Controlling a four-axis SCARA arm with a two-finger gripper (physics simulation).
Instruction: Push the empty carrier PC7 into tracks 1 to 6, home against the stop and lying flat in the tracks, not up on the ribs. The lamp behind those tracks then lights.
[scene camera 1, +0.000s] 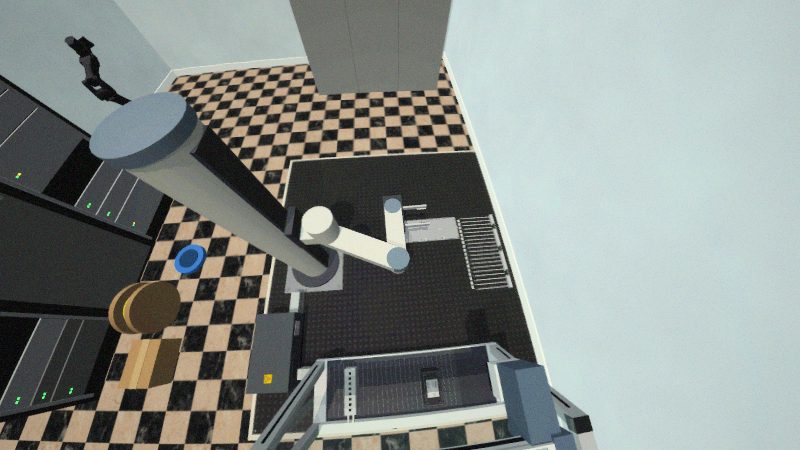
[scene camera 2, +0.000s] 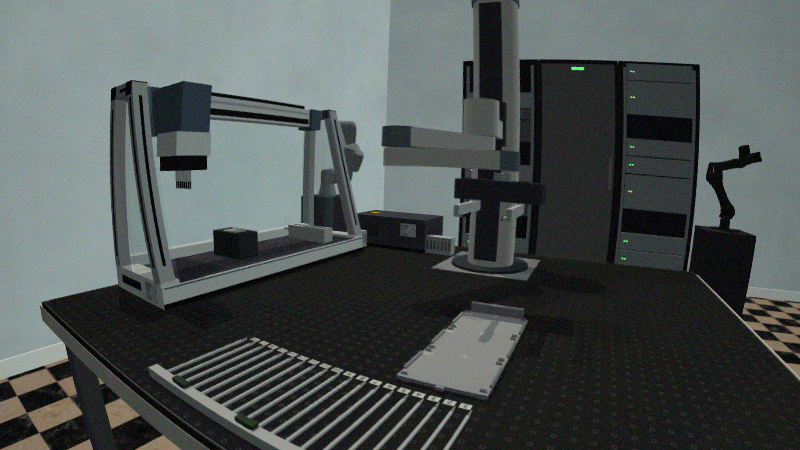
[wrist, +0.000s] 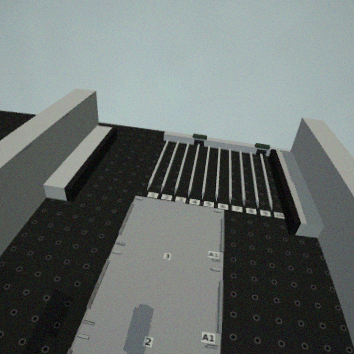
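Seen in the pictures: gripper, fingertip midpoint: (scene camera 1: 427, 214) (scene camera 2: 482, 213) (wrist: 194, 124); arm's base, link origin: (scene camera 1: 316, 263) (scene camera 2: 489, 267).
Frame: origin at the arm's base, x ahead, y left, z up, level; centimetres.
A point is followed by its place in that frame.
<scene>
The carrier PC7 (scene camera 1: 441, 230) @(x 69.9, y 13.4, z 2.4 cm) (scene camera 2: 458, 352) @(x 68.0, y 13.2, z 2.4 cm) (wrist: 170, 280) @(x 65.7, y 13.5, z 2.4 cm) is a flat, empty grey plate lying on the table. Its front edge lies just short of the number labels at the track mouths, in front of about labels 1 to 6. The white ribs end at a stop bar (scene camera 2: 209, 401) @(x 100.8, y -7.1, z 2.9 cm) (wrist: 230, 144) @(x 100.2, y 6.7, z 2.6 cm). A lamp (wrist: 200, 137) @(x 100.3, y 13.2, z 3.1 cm) on the bar behind the low-numbered tracks is dark green and looks unlit. My gripper (scene camera 1: 426, 215) @(x 59.0, y 12.7, z 24.0 cm) (scene camera 2: 487, 210) @(x 59.0, y 12.7, z 24.0 cm) (wrist: 194, 124) @(x 59.0, y 12.7, z 24.0 cm) is shut and empty, its two fingers still apart. It hangs well above the carrier's rear part. The carrier's rear wall (scene camera 2: 497, 309) @(x 48.2, y 14.5, z 3.7 cm) is outside the wrist view.
A gantry machine (scene camera 1: 408, 419) @(x 42.7, y -67.5, z 11.0 cm) (scene camera 2: 257, 277) @(x 56.2, y -45.0, z 2.6 cm) with a dark block (scene camera 2: 235, 242) @(x 56.5, y -53.0, z 10.9 cm) on its bed stands along one side of the table. A dark grey box (scene camera 1: 272, 352) @(x -11.4, y -40.5, z 12.8 cm) (scene camera 2: 386, 228) @(x -3.5, y -40.2, z 8.5 cm) stands near my arm's column (scene camera 2: 510, 223) @(x 3.6, y 6.5, z 15.5 cm). More ribs continue beside the low-numbered tracks.
</scene>
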